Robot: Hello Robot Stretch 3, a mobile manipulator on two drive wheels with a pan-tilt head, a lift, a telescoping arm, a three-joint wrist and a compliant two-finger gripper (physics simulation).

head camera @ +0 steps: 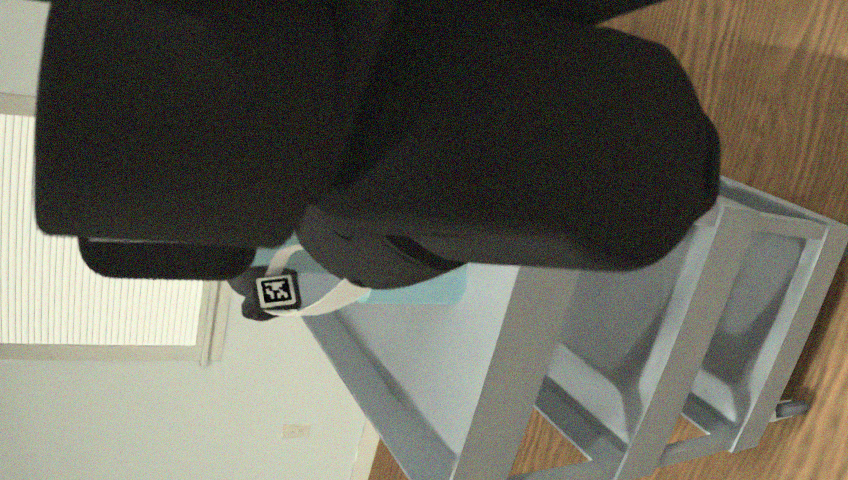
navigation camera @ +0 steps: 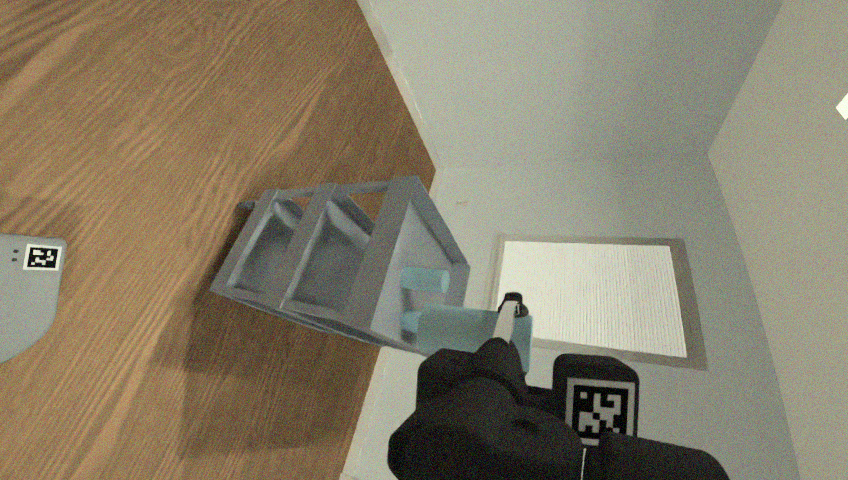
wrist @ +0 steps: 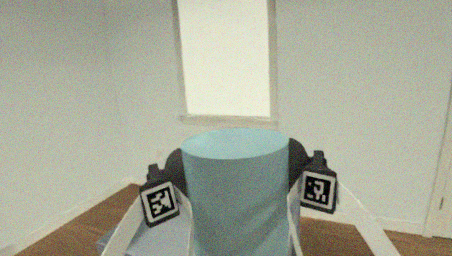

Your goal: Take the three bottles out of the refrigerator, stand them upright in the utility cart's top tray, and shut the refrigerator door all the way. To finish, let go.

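Observation:
My gripper (navigation camera: 512, 333) (wrist: 235, 162) is shut on an upright light-blue bottle (navigation camera: 464, 330) (wrist: 240, 205), one finger on each side of it. In the navigation view the held bottle overlaps the near end of the grey cart's top tray (head camera: 517, 368) (navigation camera: 385, 255); its height over the tray is hard to tell. A second bottle (navigation camera: 423, 279) stands upright in the tray. A third bottle (navigation camera: 409, 321) is mostly hidden behind the held one. In the head view the arm hides most of the gripper, and part of a bottle (head camera: 428, 289) shows below it. The refrigerator does not show.
The cart's two lower shelves (head camera: 606, 309) (navigation camera: 333, 255) sit under the top tray. A window (head camera: 101, 297) (navigation camera: 595, 297) (wrist: 227, 60) is in the wall behind the cart. Part of my base (navigation camera: 26, 297) shows at the navigation view's left edge. A door frame (wrist: 440, 200) stands at the wrist view's right.

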